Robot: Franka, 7 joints.
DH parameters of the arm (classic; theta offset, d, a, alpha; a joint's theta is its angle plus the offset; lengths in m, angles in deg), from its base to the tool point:
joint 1: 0 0.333 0 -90
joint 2: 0 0 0 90
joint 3: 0 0.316 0.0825 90
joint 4: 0 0 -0.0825 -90
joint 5: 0 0.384 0 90
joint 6: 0 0 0.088 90
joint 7: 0 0.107 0 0
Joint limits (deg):
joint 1: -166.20..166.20
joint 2: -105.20..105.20
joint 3: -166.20..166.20
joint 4: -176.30..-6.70
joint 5: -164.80..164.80
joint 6: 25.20..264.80
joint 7: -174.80..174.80
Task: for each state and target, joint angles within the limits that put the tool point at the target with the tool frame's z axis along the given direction. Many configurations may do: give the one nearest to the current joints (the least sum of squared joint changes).
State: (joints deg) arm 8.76 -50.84 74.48 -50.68 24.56 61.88 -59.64
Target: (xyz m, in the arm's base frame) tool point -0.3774 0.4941 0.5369 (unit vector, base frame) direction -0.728 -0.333 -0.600
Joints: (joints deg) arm 5.08 -32.69 95.37 -94.28 83.57 80.30 -59.64
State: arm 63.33 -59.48 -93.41 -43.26 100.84 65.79 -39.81
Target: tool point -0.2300 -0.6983 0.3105 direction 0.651 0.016 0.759
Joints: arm 39.50 -77.49 -129.78 -56.35 80.74 67.48 -39.81
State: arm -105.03 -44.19 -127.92 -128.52 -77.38 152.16 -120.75
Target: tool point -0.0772 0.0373 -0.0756 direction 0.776 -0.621 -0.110
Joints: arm -91.98 -75.87 -160.94 -143.66 -51.18 108.05 -120.75
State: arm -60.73 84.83 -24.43 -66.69 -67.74 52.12 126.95
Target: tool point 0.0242 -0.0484 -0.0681 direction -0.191 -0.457 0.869
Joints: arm -47.98 102.85 9.25 -117.15 -35.13 31.21 126.95
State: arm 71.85 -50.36 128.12 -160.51 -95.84 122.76 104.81
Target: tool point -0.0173 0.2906 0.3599 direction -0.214 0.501 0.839
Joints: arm 37.93 -92.65 105.89 -175.67 -105.66 101.44 104.81
